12 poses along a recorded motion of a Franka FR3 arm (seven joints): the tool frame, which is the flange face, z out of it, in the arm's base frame.
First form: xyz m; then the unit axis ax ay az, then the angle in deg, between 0 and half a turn.
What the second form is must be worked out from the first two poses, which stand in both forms.
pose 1, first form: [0.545 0.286 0.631 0.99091 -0.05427 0.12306 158.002]
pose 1, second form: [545 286 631 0.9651 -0.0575 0.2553 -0.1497 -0.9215 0.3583]
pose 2, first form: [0.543 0.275 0.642 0.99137 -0.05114 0.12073 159.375]
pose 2, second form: [543 275 642 0.9667 -0.0556 0.2497 -0.1407 -0.9308 0.3373]
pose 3, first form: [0.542 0.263 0.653 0.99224 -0.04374 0.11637 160.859]
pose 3, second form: [542 263 653 0.9699 -0.0462 0.2389 -0.1226 -0.9410 0.3155]
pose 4, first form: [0.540 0.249 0.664 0.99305 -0.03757 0.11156 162.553]
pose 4, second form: [540 249 664 0.9729 -0.0395 0.2277 -0.1063 -0.9512 0.2895]
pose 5, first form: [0.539 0.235 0.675 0.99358 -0.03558 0.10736 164.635]
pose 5, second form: [539 235 675 0.9749 -0.0410 0.2190 -0.0979 -0.9618 0.2558]
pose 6, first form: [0.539 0.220 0.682 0.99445 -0.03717 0.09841 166.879]
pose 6, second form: [539 220 682 0.9782 -0.0506 0.2016 -0.0953 -0.9712 0.2185]
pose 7, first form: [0.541 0.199 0.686 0.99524 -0.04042 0.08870 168.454]
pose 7, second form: [541 199 686 0.9812 -0.0619 0.1829 -0.0974 -0.9765 0.1921]
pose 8, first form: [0.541 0.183 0.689 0.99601 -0.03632 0.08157 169.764]
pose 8, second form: [541 183 689 0.9842 -0.0573 0.1676 -0.0863 -0.9815 0.1711]
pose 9, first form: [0.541 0.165 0.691 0.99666 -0.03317 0.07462 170.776]
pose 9, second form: [541 165 691 0.9867 -0.0537 0.1531 -0.0777 -0.9849 0.1548]
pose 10, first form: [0.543 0.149 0.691 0.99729 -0.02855 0.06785 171.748]
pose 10, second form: [543 149 691 0.9892 -0.0469 0.1387 -0.0664 -0.9880 0.1393]
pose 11, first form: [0.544 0.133 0.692 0.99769 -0.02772 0.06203 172.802]
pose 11, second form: [544 133 692 0.9908 -0.0473 0.1268 -0.0629 -0.9906 0.1216]
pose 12, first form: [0.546 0.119 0.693 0.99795 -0.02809 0.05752 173.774]
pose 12, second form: [546 119 693 0.9918 -0.0497 0.1175 -0.0621 -0.9925 0.1050]
